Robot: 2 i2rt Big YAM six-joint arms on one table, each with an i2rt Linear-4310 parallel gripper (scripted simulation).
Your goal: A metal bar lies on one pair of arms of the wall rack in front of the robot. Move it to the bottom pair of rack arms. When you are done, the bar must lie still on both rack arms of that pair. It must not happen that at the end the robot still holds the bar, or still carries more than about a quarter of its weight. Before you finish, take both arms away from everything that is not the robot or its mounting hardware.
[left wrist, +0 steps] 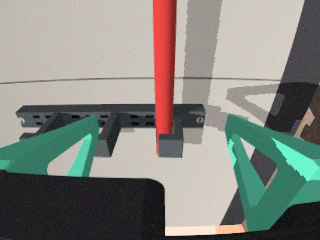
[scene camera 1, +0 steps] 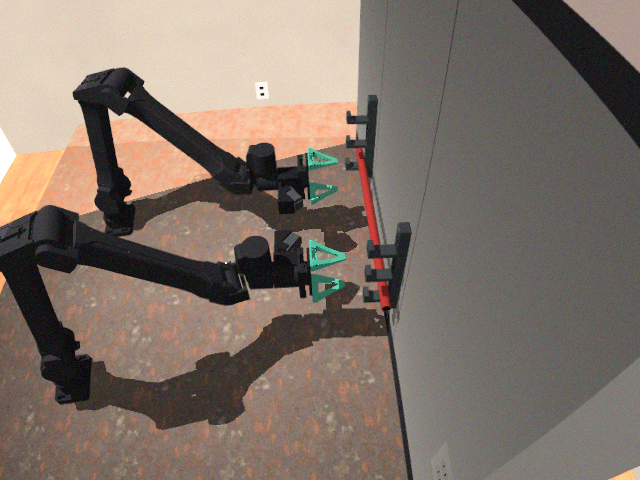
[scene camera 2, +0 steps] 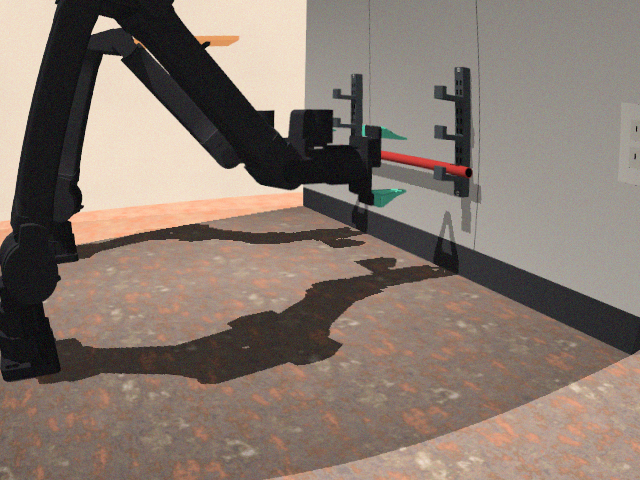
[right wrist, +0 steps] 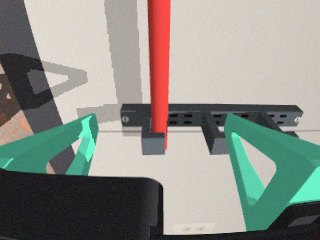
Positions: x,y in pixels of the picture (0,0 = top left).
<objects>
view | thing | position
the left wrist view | my left gripper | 161,122
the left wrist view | rack upright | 113,117
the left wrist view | grey wall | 199,187
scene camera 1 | my left gripper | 337,175
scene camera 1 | my right gripper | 345,270
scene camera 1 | red metal bar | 372,224
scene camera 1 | rack upright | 398,252
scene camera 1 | rack upright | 369,143
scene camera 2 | my right gripper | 405,164
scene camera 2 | red metal bar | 453,169
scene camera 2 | rack upright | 462,74
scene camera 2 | rack upright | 356,97
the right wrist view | my right gripper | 161,120
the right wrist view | rack upright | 179,115
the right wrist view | grey wall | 93,63
</objects>
